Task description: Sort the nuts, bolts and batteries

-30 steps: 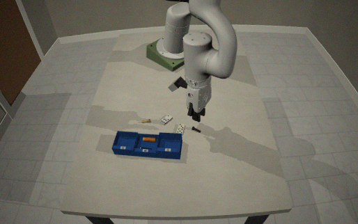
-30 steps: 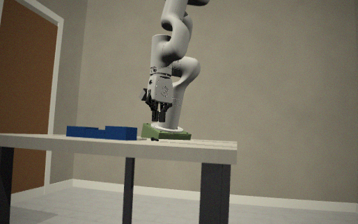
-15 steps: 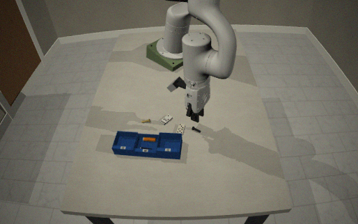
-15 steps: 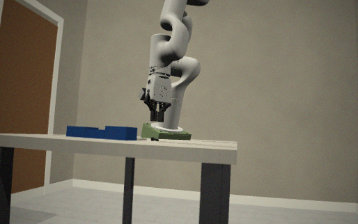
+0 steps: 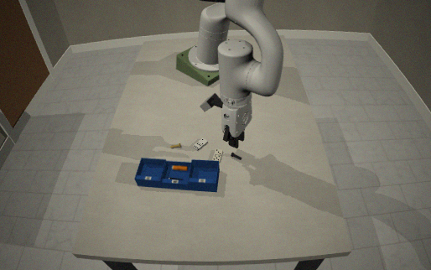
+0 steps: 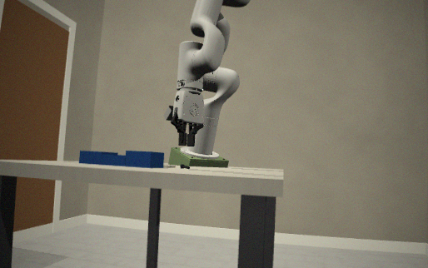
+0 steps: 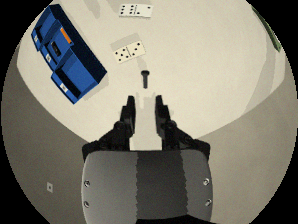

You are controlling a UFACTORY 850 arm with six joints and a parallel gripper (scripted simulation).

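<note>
Now: hand 9 cm above the black bolt. From my hand the other things lie so: orange battery 18 cm to the right, 8 cm below, 4 cm ahead; then blue bin 19 cm to the right, 7 cm below, 7 cm ahead; then domino 12 cm to the right, 9 cm below, 7 cm behind.
</note>
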